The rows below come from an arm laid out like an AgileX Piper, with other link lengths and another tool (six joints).
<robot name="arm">
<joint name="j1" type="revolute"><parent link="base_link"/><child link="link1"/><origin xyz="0.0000 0.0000 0.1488" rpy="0.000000 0.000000 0.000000"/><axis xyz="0 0 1"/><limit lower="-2.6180" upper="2.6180"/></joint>
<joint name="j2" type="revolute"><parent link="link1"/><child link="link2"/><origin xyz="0.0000 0.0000 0.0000" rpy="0.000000 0.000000 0.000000"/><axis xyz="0 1 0"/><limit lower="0.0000" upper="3.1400"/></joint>
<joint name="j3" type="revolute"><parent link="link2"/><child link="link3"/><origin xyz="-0.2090 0.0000 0.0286" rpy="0.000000 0.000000 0.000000"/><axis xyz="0 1 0"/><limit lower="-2.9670" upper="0.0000"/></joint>
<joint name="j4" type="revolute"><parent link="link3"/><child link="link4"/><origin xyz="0.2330 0.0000 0.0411" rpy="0.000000 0.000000 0.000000"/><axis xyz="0.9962 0 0.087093"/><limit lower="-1.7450" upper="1.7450"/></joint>
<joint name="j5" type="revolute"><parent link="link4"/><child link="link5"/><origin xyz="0.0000 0.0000 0.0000" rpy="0.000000 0.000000 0.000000"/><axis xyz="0 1 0"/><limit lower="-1.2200" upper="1.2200"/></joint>
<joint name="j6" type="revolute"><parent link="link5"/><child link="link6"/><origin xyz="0.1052 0.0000 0.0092" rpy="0.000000 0.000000 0.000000"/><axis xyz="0.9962 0 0.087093"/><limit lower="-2.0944" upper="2.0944"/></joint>
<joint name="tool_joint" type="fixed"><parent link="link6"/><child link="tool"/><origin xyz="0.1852 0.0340 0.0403" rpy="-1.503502 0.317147 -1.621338"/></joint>
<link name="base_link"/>
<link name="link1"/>
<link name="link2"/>
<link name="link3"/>
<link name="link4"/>
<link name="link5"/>
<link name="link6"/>
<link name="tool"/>
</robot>
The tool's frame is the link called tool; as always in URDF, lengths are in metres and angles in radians.
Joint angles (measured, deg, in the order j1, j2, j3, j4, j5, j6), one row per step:
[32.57, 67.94, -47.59, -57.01, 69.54, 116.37]
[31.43, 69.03, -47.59, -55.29, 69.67, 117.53]
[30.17, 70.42, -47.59, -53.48, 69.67, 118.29]
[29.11, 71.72, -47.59, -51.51, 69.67, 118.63]
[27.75, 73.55, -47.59, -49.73, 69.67, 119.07]
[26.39, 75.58, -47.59, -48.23, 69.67, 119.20]
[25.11, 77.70, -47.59, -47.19, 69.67, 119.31]
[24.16, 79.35, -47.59, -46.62, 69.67, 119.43]
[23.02, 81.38, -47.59, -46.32, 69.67, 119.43]
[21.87, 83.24, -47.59, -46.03, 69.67, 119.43]
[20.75, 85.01, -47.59, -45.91, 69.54, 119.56]
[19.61, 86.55, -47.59, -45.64, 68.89, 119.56]
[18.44, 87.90, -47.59, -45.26, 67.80, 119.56]
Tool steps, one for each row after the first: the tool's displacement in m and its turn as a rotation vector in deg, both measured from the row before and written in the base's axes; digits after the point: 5 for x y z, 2 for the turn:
[-0.00540, -0.00617, -0.01169, 1.43, 1.20, -2.41]
[-0.00574, -0.00584, -0.01339, 1.18, 1.65, -2.27]
[-0.00629, -0.00395, -0.01349, 1.15, 1.86, -1.91]
[-0.00710, -0.00595, -0.01482, 0.80, 2.15, -2.27]
[-0.00719, -0.00611, -0.01445, 0.37, 2.36, -2.01]
[-0.00669, -0.00636, -0.01290, -0.03, 2.26, -1.78]
[-0.00496, -0.00510, -0.00903, -0.18, 1.64, -1.29]
[-0.00539, -0.00672, -0.00962, -0.57, 1.97, -1.28]
[-0.00562, -0.00665, -0.00874, -0.48, 1.82, -1.29]
[-0.00489, -0.00635, -0.00781, -0.44, 1.54, -1.20]
[-0.00327, -0.00433, -0.00805, 0.08, 1.19, -0.90]
[-0.00187, -0.00283, -0.00825, 0.52, 0.80, -0.75]

